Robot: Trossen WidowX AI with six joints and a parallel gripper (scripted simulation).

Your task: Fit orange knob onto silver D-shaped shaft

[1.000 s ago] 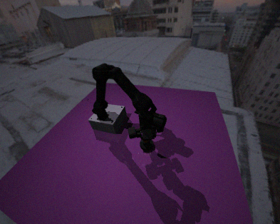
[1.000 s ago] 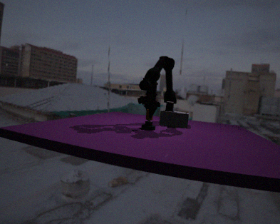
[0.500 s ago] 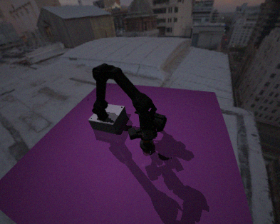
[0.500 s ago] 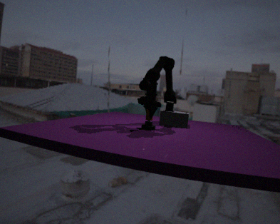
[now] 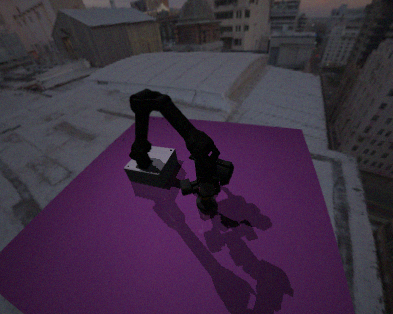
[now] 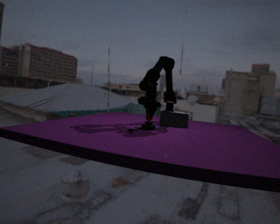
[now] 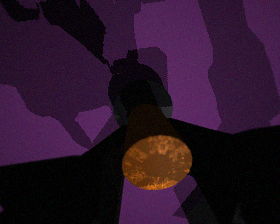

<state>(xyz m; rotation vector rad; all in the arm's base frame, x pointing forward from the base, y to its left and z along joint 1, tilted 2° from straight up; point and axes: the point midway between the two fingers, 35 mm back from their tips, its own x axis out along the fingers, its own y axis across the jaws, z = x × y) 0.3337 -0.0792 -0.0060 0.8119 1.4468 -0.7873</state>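
My gripper tip is 3 cm above the round dark pedestal. Round my gripper tip: orange knob 3 cm above.
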